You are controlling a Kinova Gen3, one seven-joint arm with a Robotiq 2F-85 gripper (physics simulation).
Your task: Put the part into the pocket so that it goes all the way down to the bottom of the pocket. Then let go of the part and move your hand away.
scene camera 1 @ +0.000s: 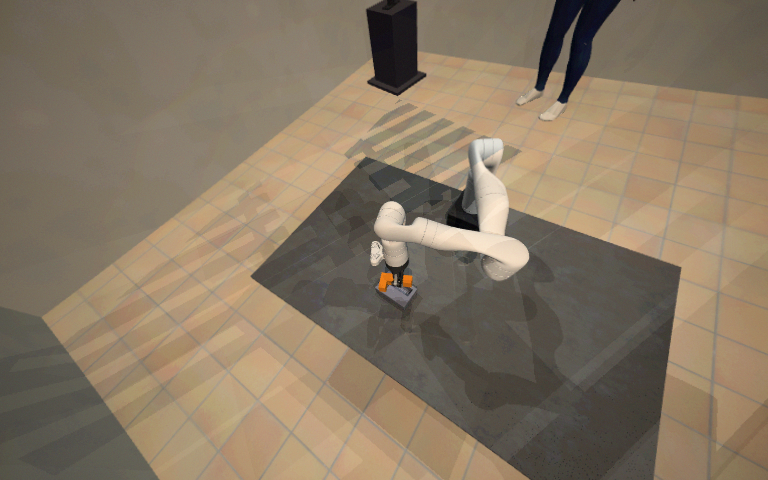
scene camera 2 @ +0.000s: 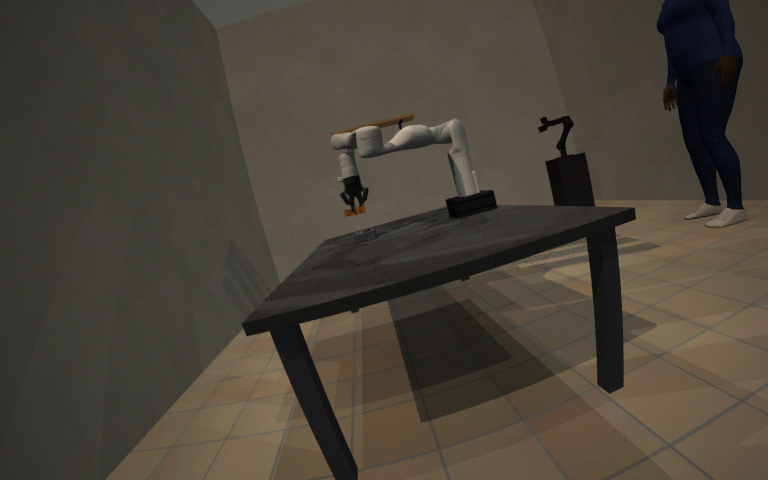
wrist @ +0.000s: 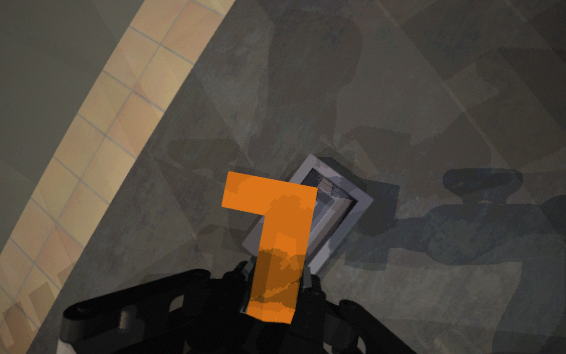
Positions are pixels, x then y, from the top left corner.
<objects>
my gripper: holds an orange L-shaped part (wrist: 288, 207)
</objects>
